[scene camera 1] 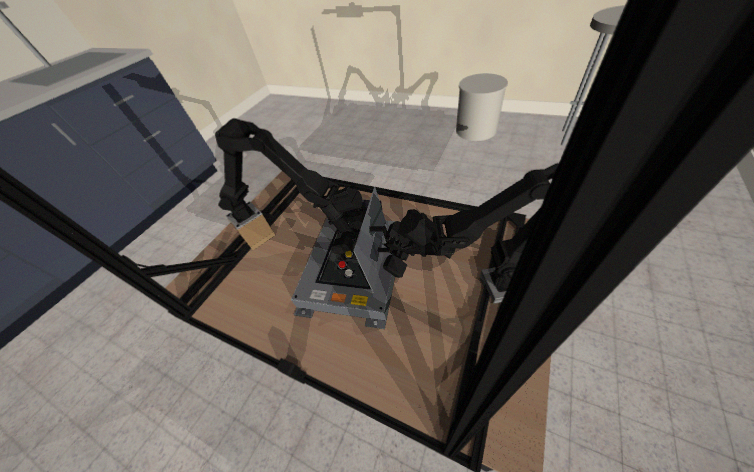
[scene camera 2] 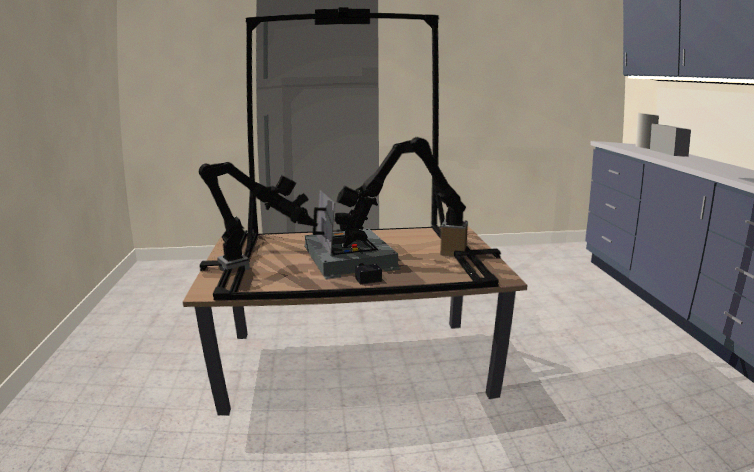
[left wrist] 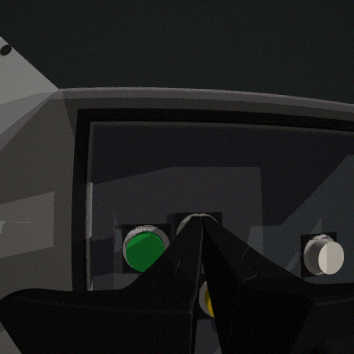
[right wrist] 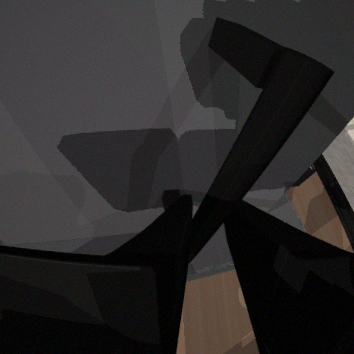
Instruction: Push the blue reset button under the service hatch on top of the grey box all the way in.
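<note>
The grey box [scene camera 1: 303, 291] [scene camera 2: 356, 263] [left wrist: 52, 160] stands mid-table, its hatch [scene camera 1: 367, 250] [scene camera 2: 325, 214] [left wrist: 200, 45] [right wrist: 100, 75] raised steeply. My left gripper [scene camera 1: 348, 239] [scene camera 2: 353, 238] [left wrist: 199, 223] is shut and empty, pointing down into the recess. In the left wrist view its tips cover the middle button, of which a pale collar edge shows; no blue cap shows there, and its depth is hidden. The green button [left wrist: 145, 251] is left of the tips. My right gripper [scene camera 2: 313, 223] [right wrist: 206, 203] is shut on the black hatch handle [right wrist: 280, 110], outside the hatch.
A yellow button [scene camera 1: 348, 253] [left wrist: 210, 302], a red button [scene camera 1: 342, 264] [scene camera 2: 354, 246] and a white button [scene camera 1: 348, 273] [left wrist: 331, 257] are in the recess. A small black block [scene camera 1: 395, 266] shows beside the hatch. Black frame rails [scene camera 2: 356, 292] run along the table edges.
</note>
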